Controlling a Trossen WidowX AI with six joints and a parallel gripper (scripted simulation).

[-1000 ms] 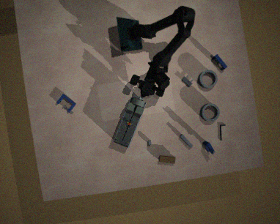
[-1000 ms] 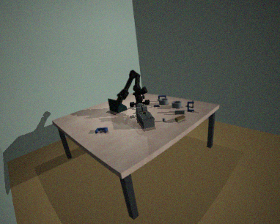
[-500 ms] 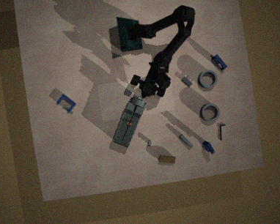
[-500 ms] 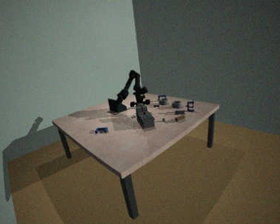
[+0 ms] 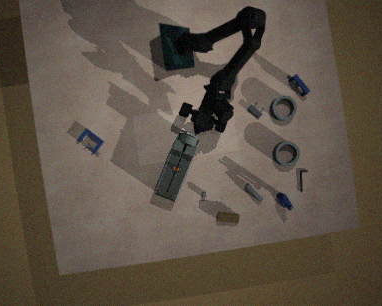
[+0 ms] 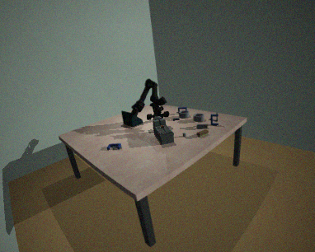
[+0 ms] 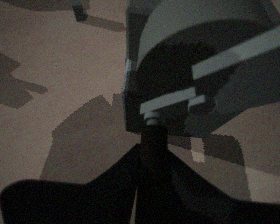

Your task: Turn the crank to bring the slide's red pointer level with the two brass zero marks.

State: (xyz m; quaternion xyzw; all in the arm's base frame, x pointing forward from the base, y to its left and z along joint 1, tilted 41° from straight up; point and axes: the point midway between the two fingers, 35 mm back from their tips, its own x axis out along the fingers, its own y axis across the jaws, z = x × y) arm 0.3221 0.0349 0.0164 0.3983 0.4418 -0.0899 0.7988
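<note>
Right now my gripper tip is 2 cm past the dark handle, 1 cm to the right of it and 2 cm below it. The rest, counted from my gripper tip: small grey cube (26 cm ahead, 3 cm below); red pointer (14 cm ahead, 10 cm to the right, 4 cm above); grey bar (27 cm ahead, 21 cm to the left, 3 cm below).
</note>
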